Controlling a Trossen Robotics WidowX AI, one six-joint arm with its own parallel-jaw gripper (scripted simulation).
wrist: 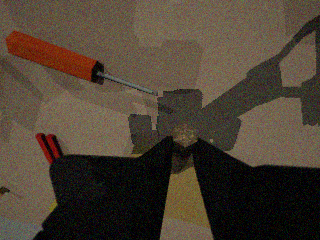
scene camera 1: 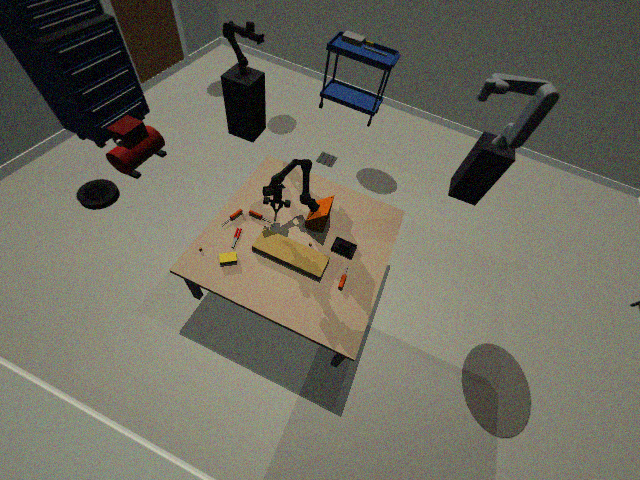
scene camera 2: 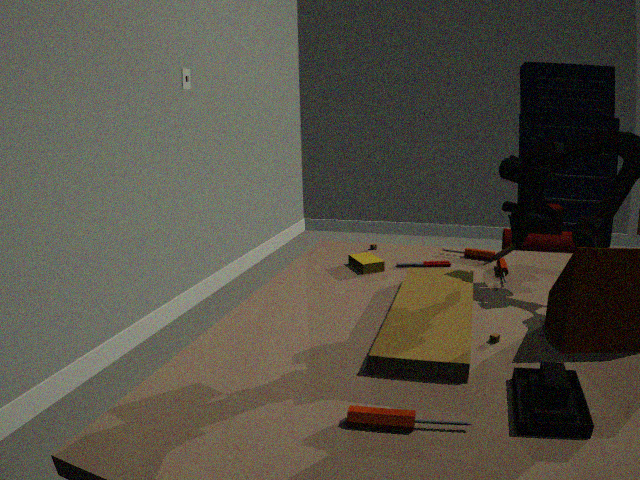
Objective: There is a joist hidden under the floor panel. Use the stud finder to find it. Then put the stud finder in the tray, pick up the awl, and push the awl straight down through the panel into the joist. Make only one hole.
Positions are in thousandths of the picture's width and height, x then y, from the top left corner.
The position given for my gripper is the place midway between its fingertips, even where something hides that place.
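Observation:
Scene camera 2 gives me a view of my gripper (scene camera 2: 807, 514). In the wrist view I can see it too, the same gripper (wrist: 570, 594).

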